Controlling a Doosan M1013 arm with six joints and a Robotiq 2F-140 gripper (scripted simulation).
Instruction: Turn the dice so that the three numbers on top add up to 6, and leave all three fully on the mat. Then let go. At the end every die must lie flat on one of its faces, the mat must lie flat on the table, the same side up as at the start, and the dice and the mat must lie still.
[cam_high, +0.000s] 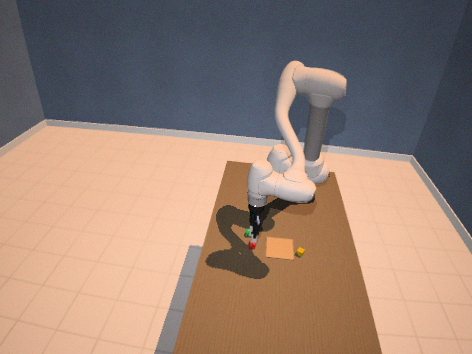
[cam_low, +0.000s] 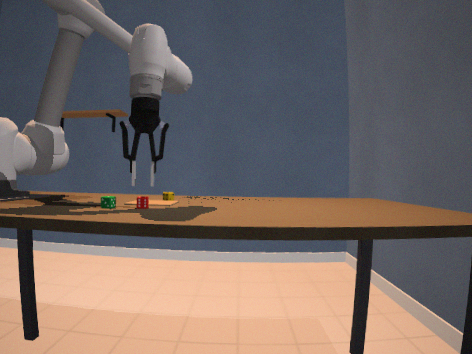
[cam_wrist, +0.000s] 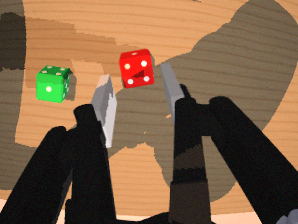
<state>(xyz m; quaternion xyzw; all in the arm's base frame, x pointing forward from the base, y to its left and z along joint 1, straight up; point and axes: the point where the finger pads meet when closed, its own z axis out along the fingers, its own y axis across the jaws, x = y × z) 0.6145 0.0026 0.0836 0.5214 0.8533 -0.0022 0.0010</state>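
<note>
Now: hand 80 mm above the red die. The rest, counted from my hand: yellow die (40 mm behind, 250 mm to the left, 80 mm below); tan mat (40 mm behind, 140 mm to the left, 90 mm below); green die (80 mm behind, 40 mm to the right, 80 mm below).
</note>
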